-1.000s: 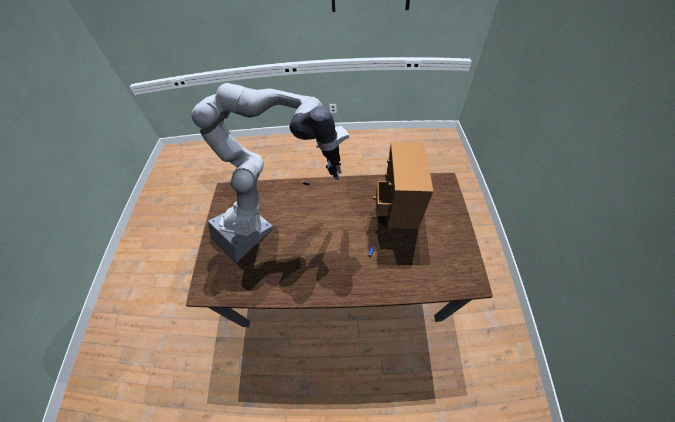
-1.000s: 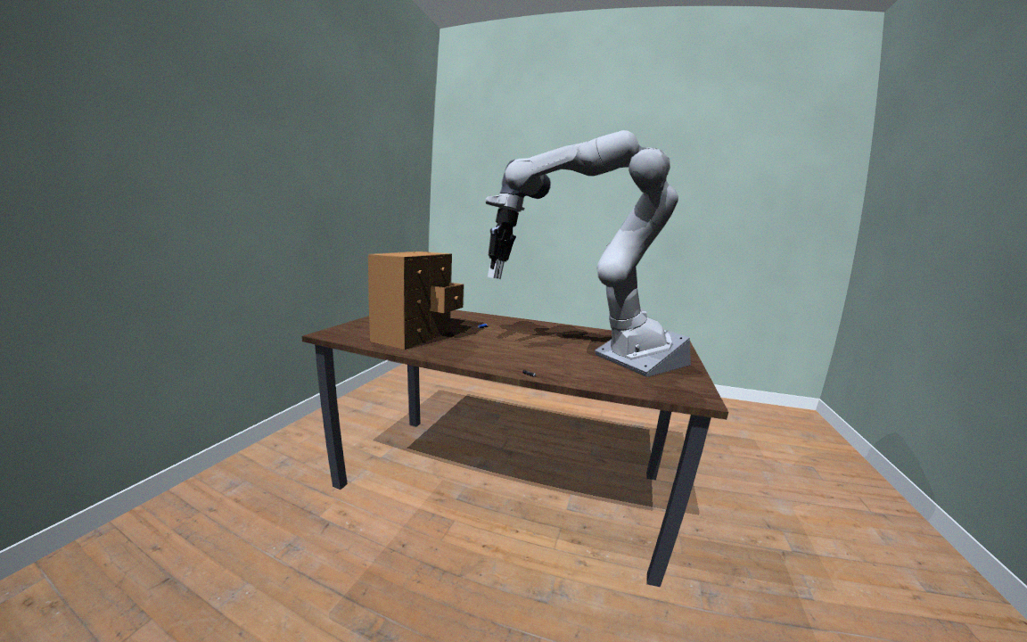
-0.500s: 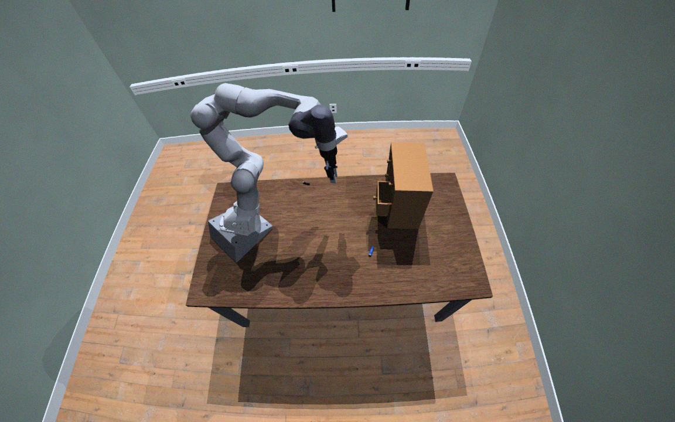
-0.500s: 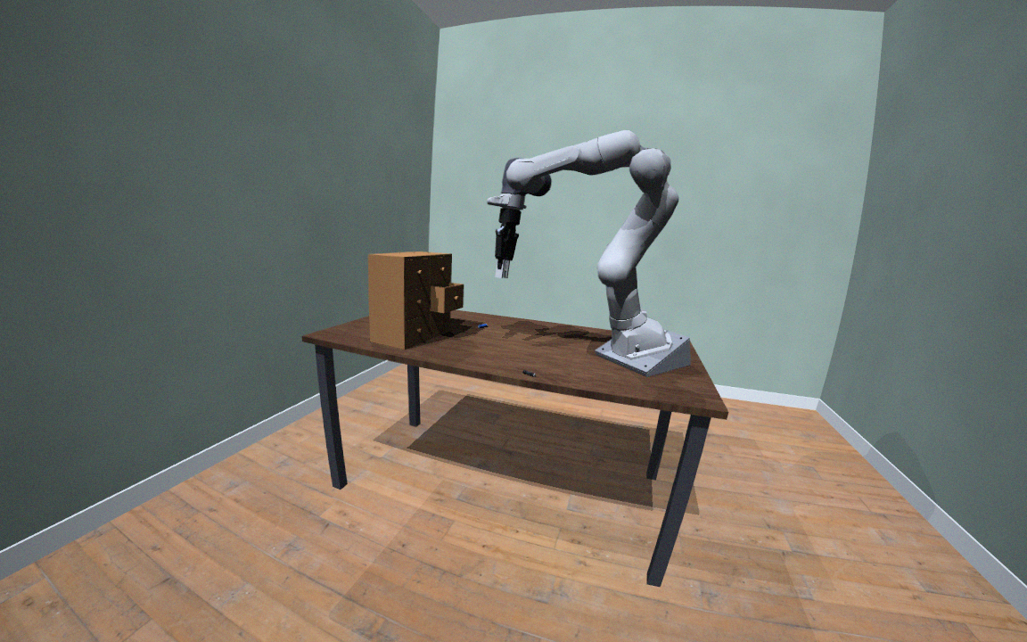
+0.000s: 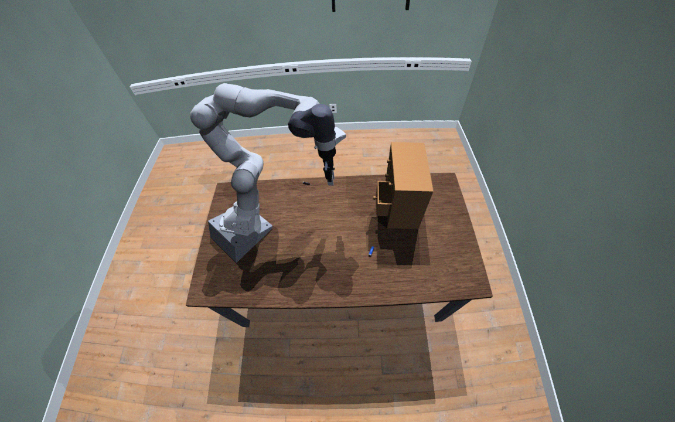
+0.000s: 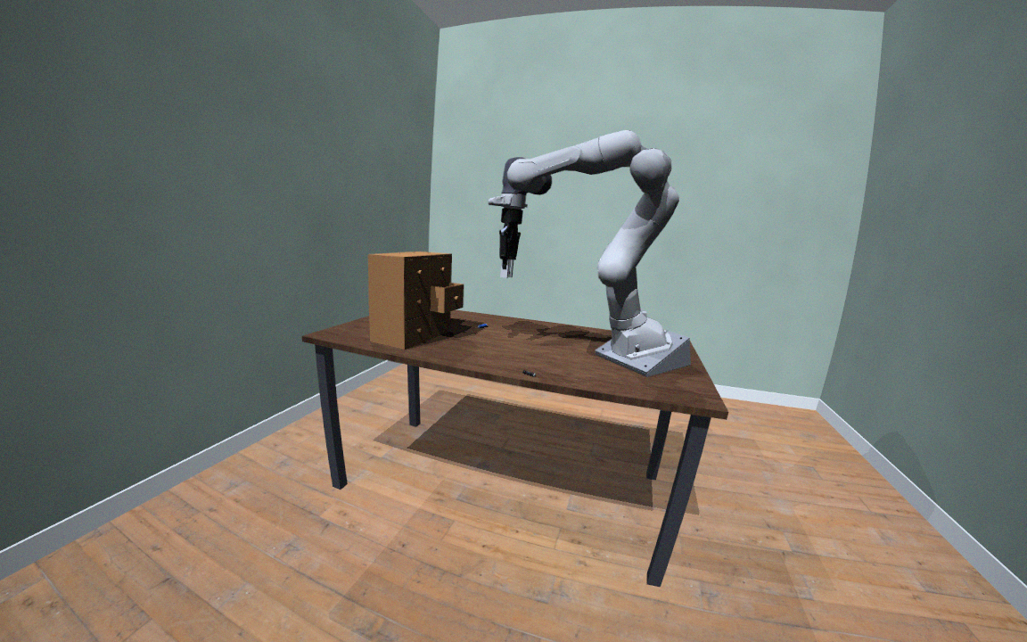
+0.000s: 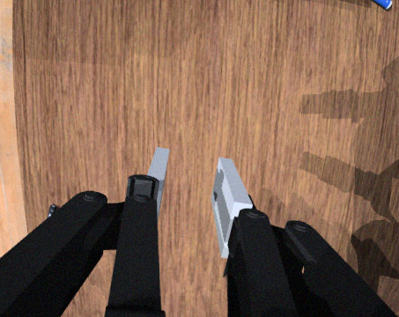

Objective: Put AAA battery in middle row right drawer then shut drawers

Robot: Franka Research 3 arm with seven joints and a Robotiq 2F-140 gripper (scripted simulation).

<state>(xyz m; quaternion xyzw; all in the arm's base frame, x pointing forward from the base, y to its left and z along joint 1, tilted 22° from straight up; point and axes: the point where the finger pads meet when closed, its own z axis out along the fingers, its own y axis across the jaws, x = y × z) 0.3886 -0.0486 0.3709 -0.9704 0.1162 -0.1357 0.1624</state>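
My hand is 300 mm above the AAA battery, 230 mm to the right of it and 150 mm past it. Also, from my hand: small blue cylinder (300 mm below, 260 mm to the right, 170 mm ahead).
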